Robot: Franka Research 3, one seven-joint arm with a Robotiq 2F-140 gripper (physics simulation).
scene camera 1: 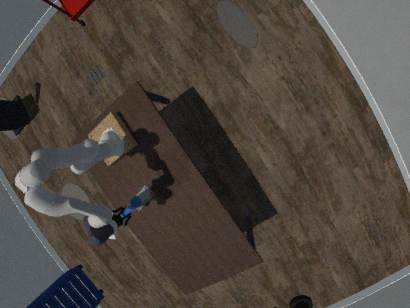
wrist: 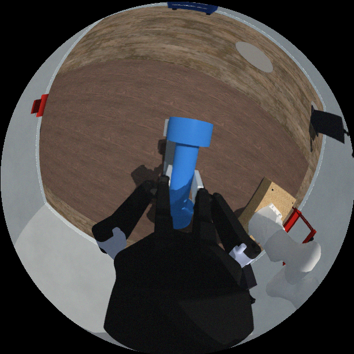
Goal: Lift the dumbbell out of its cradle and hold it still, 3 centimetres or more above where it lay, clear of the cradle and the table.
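A blue dumbbell (scene camera 1: 132, 206) (wrist: 185, 157) points away from my gripper in the wrist view, its far weight at the centre and its near weight partly hidden between my fingers. The light grey cradle (scene camera 1: 145, 193) (wrist: 168, 150) shows beside and under the handle in the wrist view and past the dumbbell's far end in the scene view. My gripper (scene camera 1: 124, 216) (wrist: 181, 174) is shut on the dumbbell, with a finger on each side of its handle near the near weight. Whether the dumbbell touches the cradle is hard to tell.
The brown table (scene camera 1: 190, 240) (wrist: 100, 110) lies under the cradle. A tan wooden block (scene camera 1: 112, 121) (wrist: 265, 192) stands on it, with a white arm part (scene camera 1: 111, 142) (wrist: 267, 222) above it. A dark shadow falls beside the cradle.
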